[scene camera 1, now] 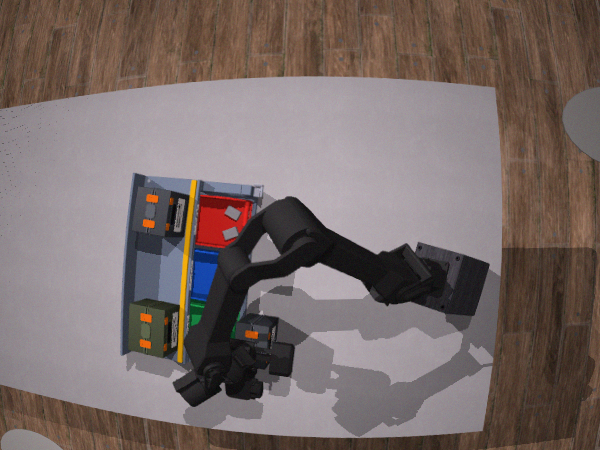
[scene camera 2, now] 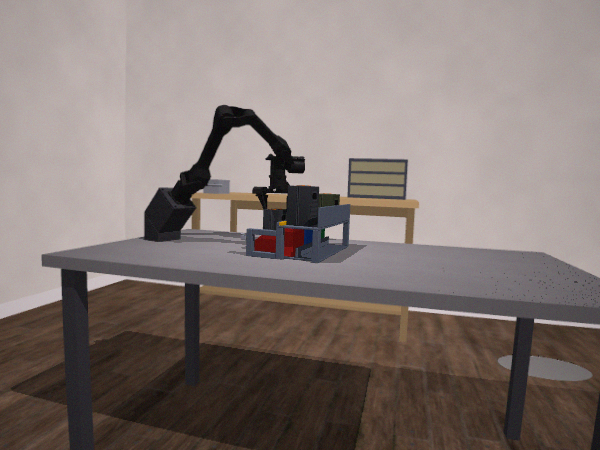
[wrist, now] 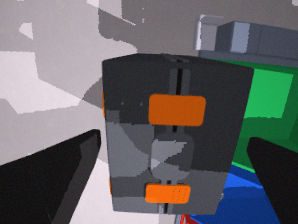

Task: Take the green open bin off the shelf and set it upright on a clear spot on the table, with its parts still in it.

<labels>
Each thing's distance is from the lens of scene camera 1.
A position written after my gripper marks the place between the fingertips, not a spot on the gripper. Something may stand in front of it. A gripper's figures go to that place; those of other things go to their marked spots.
my gripper (scene camera 1: 250, 344): 104 cm
blue bin (scene camera 1: 205, 263): 115 cm
</labels>
